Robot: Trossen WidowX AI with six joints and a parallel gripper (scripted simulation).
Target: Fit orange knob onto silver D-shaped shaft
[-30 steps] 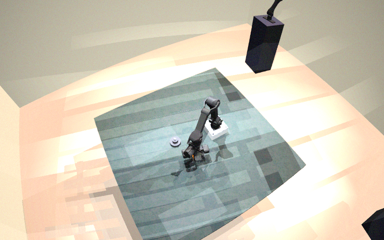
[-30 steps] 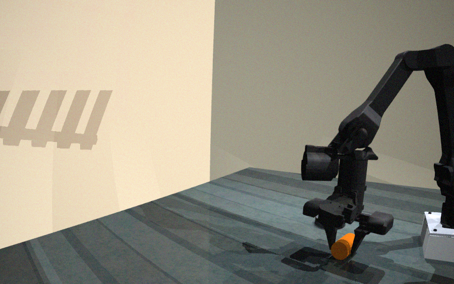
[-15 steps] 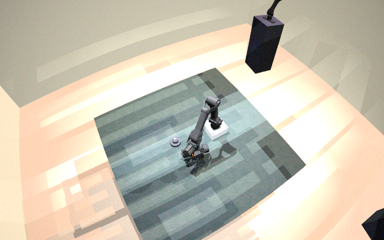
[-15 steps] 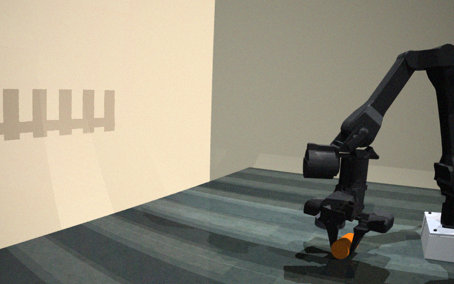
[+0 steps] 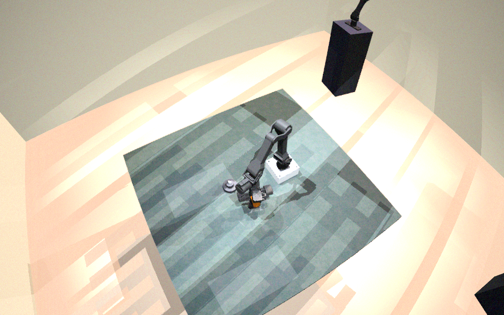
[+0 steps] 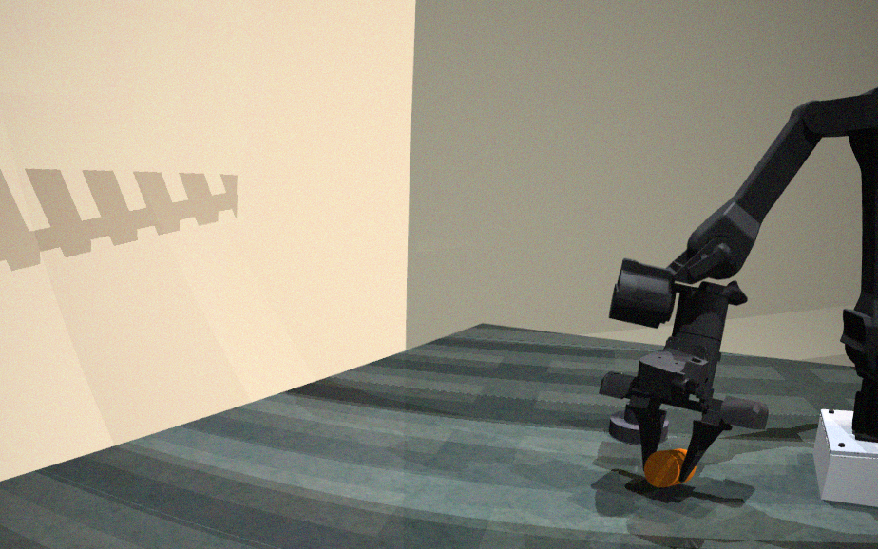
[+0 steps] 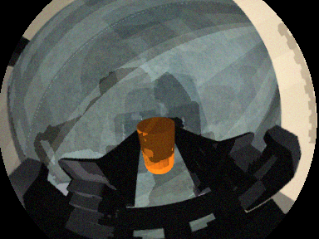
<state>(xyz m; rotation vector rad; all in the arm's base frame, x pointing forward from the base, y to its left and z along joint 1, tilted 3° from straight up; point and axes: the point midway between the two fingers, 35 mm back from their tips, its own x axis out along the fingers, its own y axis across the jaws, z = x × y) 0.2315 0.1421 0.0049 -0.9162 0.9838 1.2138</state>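
My gripper tip is 90 mm short of the dark round pedestal, 170 mm to the left of it and 10 mm below it. Also, from my gripper tip: orange knob (10 mm above).
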